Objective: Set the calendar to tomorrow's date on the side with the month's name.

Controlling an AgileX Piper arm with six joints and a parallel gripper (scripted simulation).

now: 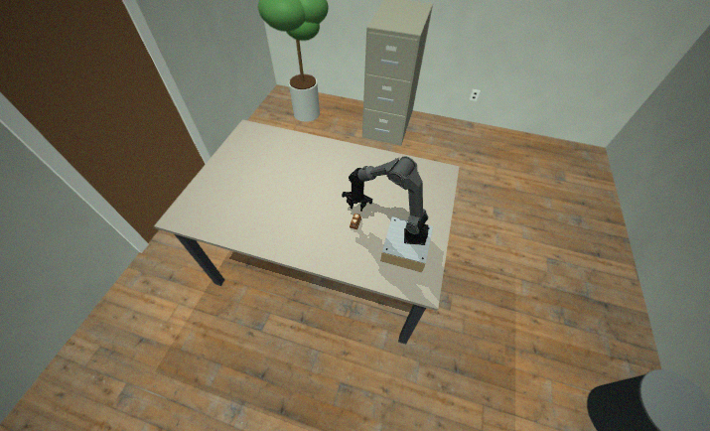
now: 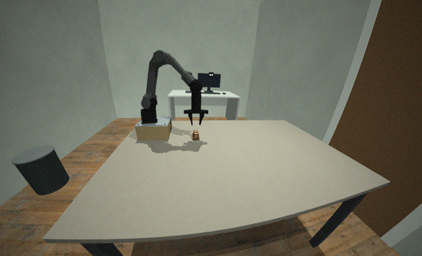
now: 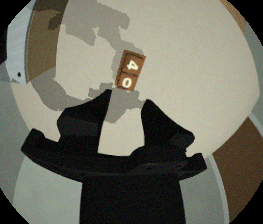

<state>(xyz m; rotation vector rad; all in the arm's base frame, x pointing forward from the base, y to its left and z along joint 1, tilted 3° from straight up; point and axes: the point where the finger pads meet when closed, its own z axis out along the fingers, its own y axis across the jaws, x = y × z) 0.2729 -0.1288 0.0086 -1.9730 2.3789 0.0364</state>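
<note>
My gripper is now 8 cm above the wooden digit cube. Also, from my hand: brown tray: 2 cm to the left, 10 cm below.
</note>
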